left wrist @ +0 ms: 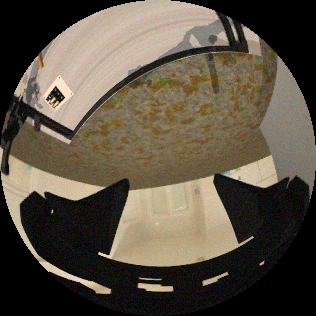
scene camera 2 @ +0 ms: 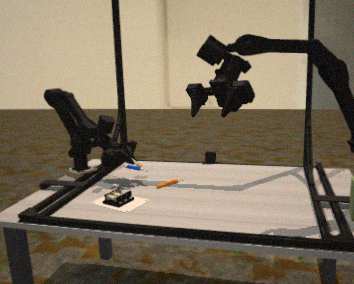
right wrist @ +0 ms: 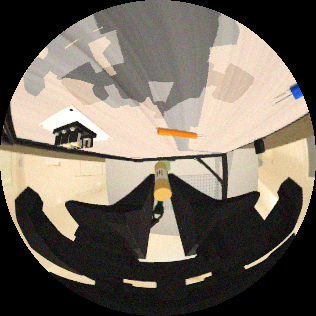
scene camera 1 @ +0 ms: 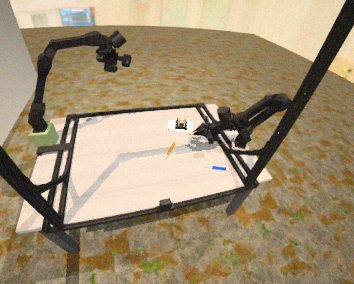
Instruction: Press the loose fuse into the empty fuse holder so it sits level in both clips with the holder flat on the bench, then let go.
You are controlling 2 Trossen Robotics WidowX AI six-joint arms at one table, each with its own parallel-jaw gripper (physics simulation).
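Frame: origin at the left arm's base, x left, y ahead, z down, level; centimetres.
Where they show: left gripper, fingertip midpoint: [left wrist: 172, 181] [scene camera 2: 206, 116] [scene camera 1: 118, 64]; right gripper, fingertip midpoint: [scene camera 2: 135, 163] [right wrist: 160, 177] [scene camera 1: 193, 133]; left arm's base, link origin: [scene camera 1: 40, 128]; right arm's base, link origin: [scene camera 2: 81, 168] [scene camera 1: 240, 144].
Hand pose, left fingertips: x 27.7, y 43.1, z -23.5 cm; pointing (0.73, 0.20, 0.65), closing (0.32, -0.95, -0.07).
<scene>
Things, the pixels of their top centre, and the offset from my left fingertips. "spot": a spot on its surface instead.
- loose fuse, top centre: [right wrist: 161, 194] dz +23.4, dx -36.2, dy +39.8 cm
- white plate, surface spot: [right wrist: 102, 134] [scene camera 1: 173, 129] spot: dz +34.1, dx -21.7, dy +31.9 cm
- orange cylinder, top centre: [right wrist: 185, 136] [scene camera 2: 171, 180] [scene camera 1: 170, 150] dz +33.0, dx -40.7, dy +26.7 cm
- blue part, top centre: [scene camera 2: 136, 166] [scene camera 1: 216, 166] dz +32.9, dx -55.2, dy +49.3 cm
The loose fuse [right wrist: 161, 181], a tan cylinder with a printed band, is held between the fingertips of my right gripper [right wrist: 160, 177] [scene camera 1: 194, 132]. The gripper is shut on it above the bench, beside the holder's plate and apart from it. The black fuse holder [scene camera 1: 181, 123] [scene camera 2: 118, 198] [left wrist: 55, 96] [right wrist: 75, 136] sits on a white plate [scene camera 1: 172, 128] [scene camera 2: 137, 203] [left wrist: 61, 82] [right wrist: 102, 134] on the bench. Light-coloured fuses show in part of it; its empty clips are too small to tell clearly. My left gripper [left wrist: 172, 181] [scene camera 2: 209, 114] is open and empty, high above the bench.
An orange cylinder [scene camera 1: 171, 148] [scene camera 2: 167, 183] [right wrist: 177, 133] with thin wires lies near the bench middle. A blue part [scene camera 1: 219, 168] [scene camera 2: 133, 167] [right wrist: 297, 91] with wires lies farther off. A green block [scene camera 1: 43, 136] stands by the left arm's base. Black frame rails border the bench.
</scene>
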